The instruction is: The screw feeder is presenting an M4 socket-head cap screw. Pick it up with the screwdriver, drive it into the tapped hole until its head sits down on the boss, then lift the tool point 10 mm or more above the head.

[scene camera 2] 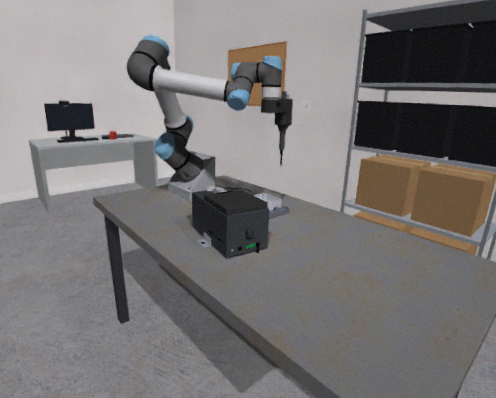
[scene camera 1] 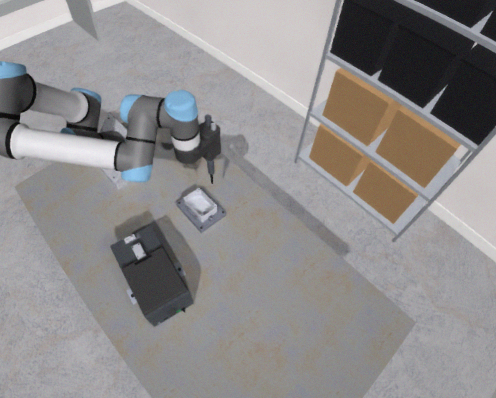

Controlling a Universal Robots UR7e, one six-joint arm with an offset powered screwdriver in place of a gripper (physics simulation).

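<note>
My screwdriver (scene camera 1: 212, 181) (scene camera 2: 281, 163) points straight down, its tip in the air well above the table. In scene camera 1 the tip shows just beyond the upper right edge of the white open-topped part; in scene camera 2 it is high above that part. Something small and dark shows at the tip's end, but whether it is a screw is too small to tell. The black screw feeder (scene camera 1: 156, 280) (scene camera 2: 245, 227) stands apart from the tool. The white part (scene camera 1: 200, 203) (scene camera 2: 270, 201) sits on a grey base plate (scene camera 1: 202, 226) (scene camera 2: 281, 212). The tapped hole and boss are too small to make out.
The table (scene camera 1: 280, 300) (scene camera 2: 350, 300) carries the feeder and the base plate. A metal shelf rack (scene camera 1: 319, 82) (scene camera 2: 353, 125) with black and brown boxes stands beyond the table's right side. A desk (scene camera 2: 95, 156) with a monitor (scene camera 2: 69, 117) is at the back left.
</note>
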